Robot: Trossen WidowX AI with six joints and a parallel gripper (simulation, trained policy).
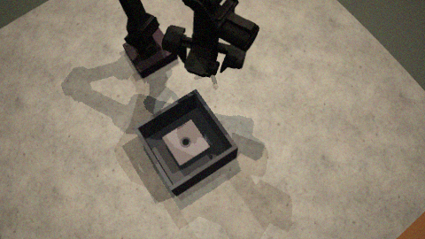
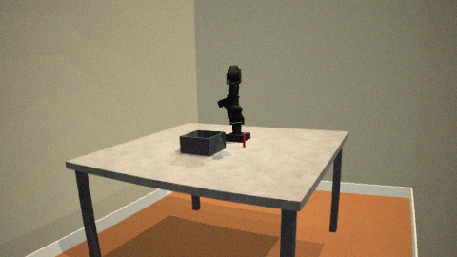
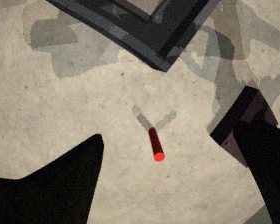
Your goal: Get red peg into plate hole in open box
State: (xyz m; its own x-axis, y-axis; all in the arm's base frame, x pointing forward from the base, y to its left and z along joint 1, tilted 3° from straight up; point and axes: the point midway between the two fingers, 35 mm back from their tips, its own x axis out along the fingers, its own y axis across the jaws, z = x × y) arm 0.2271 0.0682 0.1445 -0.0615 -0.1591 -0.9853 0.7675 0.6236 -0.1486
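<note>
Right now the red peg is 120 mm below my gripper tip, 60 mm to the left of it and 50 mm behind it. The rest, counted from my gripper tip: dark box (140 mm below, 130 mm to the right, 100 mm ahead); pale plate (130 mm to the right, 120 mm below, 100 mm ahead).
</note>
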